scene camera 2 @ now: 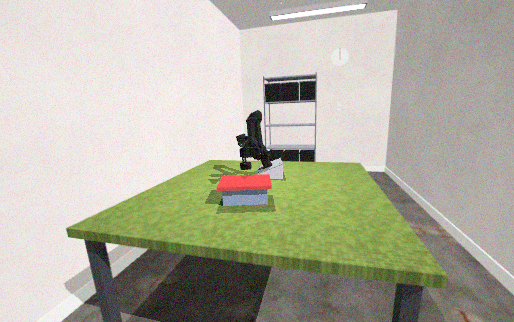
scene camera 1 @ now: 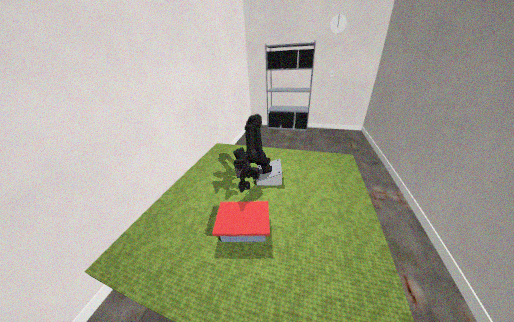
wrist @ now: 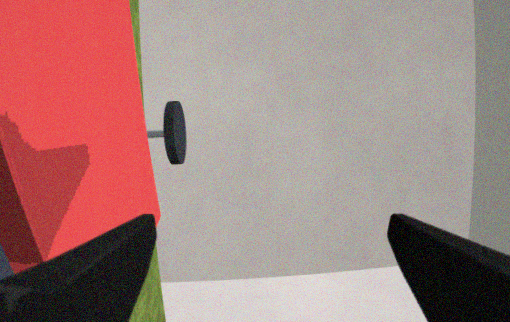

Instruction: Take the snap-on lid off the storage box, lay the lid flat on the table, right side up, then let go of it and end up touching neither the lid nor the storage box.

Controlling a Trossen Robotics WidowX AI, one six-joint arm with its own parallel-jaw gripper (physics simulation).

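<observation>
The red lid (scene camera 1: 243,218) (scene camera 2: 244,182) (wrist: 85,75) lies on top of the pale blue storage box (scene camera 1: 243,238) (scene camera 2: 245,197), overhanging its sides. In the wrist view the lid fills the left side, with a shadow on it, and a small bit of the box shows at the lower left edge. My gripper (scene camera 1: 244,185) (scene camera 2: 245,165) (wrist: 274,226) is open and empty. It is low behind the box, on the arm's side, apart from the lid in the scene views. In the wrist view its left finger overlaps the lid's near corner in the picture.
The arm's grey base (scene camera 1: 270,176) (scene camera 2: 274,172) stands behind the box, slightly right, on the green table top (scene camera 1: 320,240) (scene camera 2: 320,220). A metal shelf rack (scene camera 1: 266,85) (scene camera 2: 315,112) stands by the far wall. The wrist view shows a dark disc (wrist: 175,132) on a thin rod beyond the table.
</observation>
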